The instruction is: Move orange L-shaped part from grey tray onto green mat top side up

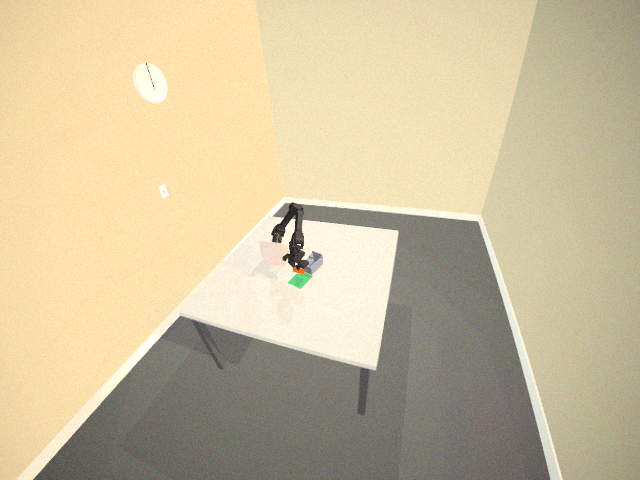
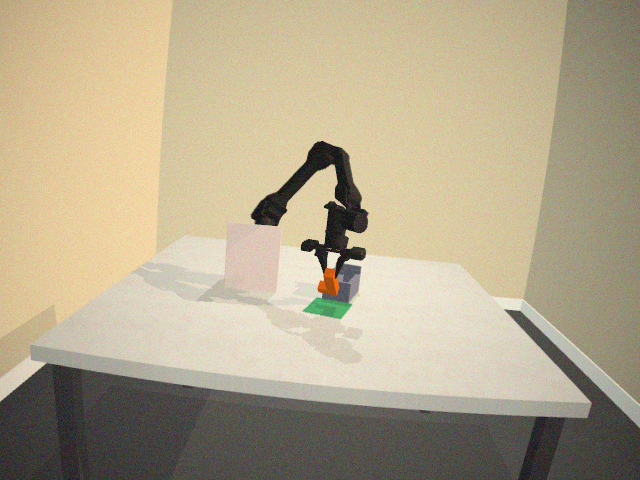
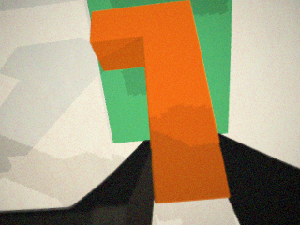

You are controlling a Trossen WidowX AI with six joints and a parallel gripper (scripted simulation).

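Now: gripper tip 3 cm to the right of the orange L-shaped part, 3 cm above it and 1 cm past it. From my gripper tip the other things lie so: green mat 12 cm below, 2 cm to the left.
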